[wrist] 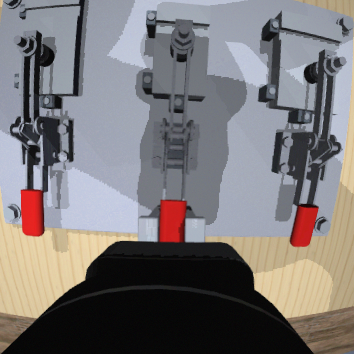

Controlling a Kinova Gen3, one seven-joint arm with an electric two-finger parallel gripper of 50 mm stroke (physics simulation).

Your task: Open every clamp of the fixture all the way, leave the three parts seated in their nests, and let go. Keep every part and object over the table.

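Frame: origin at the arm's base, x back, y left, z down, level; metres.
Seen in the pictures: gripper, between the fingertips: (172, 217).
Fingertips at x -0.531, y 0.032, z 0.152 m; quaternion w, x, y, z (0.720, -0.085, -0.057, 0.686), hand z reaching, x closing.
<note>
Offsets run from my fingertips to a thing's top centre. Level surfaces: height alone.
The grey fixture plate @(dy -0.003, dx +0.094, dz +0.012 m) (107, 140) carries three toggle clamps with red handles. The left clamp's handle @(dy -0.112, dx +0.008, dz -0.033 m) (32, 212), the middle clamp's handle @(dy -0.002, dx +0.011, dz -0.047 m) (172, 215) and the right clamp's handle @(dy +0.108, dx +0.008, dz -0.030 m) (304, 225) point toward the bottom of the view. Each clamp's arm reaches over its part: the left part @(dy -0.113, dx +0.145, dz -0.004 m) (62, 65), the middle part @(dy -0.003, dx +0.136, dz -0.014 m) (199, 65) and the right part @(dy +0.107, dx +0.142, dz -0.009 m) (295, 55), each among small dark stop blocks. Whether the spindle tips touch the parts cannot be told. My gripper (172, 217) is shut on the middle clamp's red handle, one pale finger on each side. The handle's lower end is hidden by the gripper body.
The left and right clamps stand on either side of the middle one, with their handles reaching past the plate's front edge. Bolts @(dy -0.163, dx -0.011, dz +0.005 m) (13, 212) @(dy +0.159, dx -0.008, dz +0.005 m) (322, 225) sit at the plate's corners. The wooden table @(dz +0.027 m) (280, 270) shows in front of the plate, with its darker edge at the bottom corners.
</note>
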